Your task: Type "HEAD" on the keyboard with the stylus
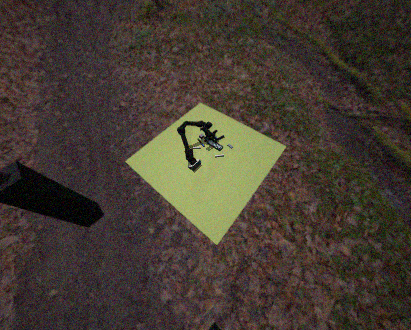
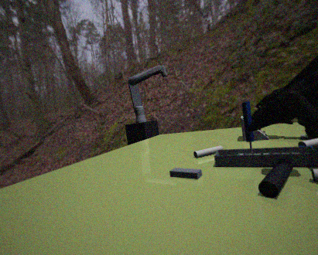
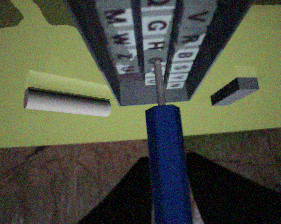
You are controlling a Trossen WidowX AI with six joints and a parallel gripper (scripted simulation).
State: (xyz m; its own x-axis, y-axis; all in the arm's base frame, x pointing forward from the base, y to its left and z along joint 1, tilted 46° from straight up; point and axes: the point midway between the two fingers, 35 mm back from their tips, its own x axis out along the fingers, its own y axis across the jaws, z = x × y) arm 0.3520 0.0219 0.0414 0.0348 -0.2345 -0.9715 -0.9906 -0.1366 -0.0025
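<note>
Now: the dark cylinder 110 mm ahead of my gripper tip, 40 mm to the left of it and 70 mm below it. Also, from my gripper tip: grey block 110 mm ahead, 120 mm to the right, 70 mm below; blue stylus 10 mm below.
</note>
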